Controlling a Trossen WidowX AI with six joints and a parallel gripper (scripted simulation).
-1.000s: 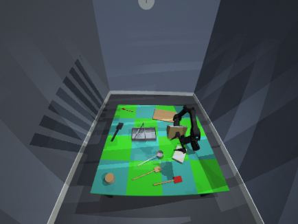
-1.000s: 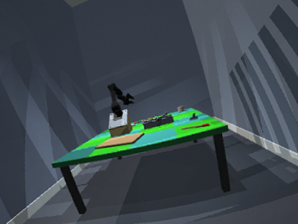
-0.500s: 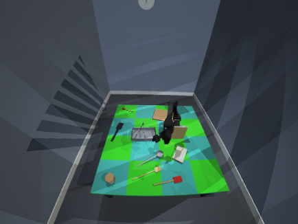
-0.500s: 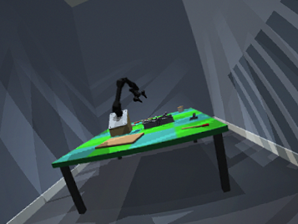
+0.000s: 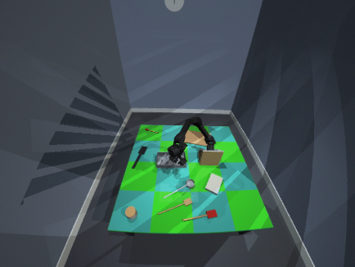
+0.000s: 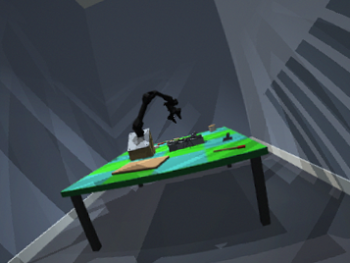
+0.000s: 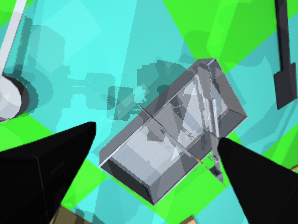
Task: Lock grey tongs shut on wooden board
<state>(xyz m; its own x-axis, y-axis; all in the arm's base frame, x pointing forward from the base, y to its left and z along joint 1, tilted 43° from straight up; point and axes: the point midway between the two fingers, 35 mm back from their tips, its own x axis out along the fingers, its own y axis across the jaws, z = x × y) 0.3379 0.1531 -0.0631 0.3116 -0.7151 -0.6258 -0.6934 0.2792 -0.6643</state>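
Right now my gripper tip is 40 mm short of the grey roasting tin, 150 mm to the left of it and 200 mm above it. Round my gripper tip: white block: 390 mm behind, 100 mm to the left, 210 mm below; then black spatula: 390 mm ahead, 210 mm to the right, 220 mm below; then red spatula: 260 mm behind, 380 mm to the left, 220 mm below.
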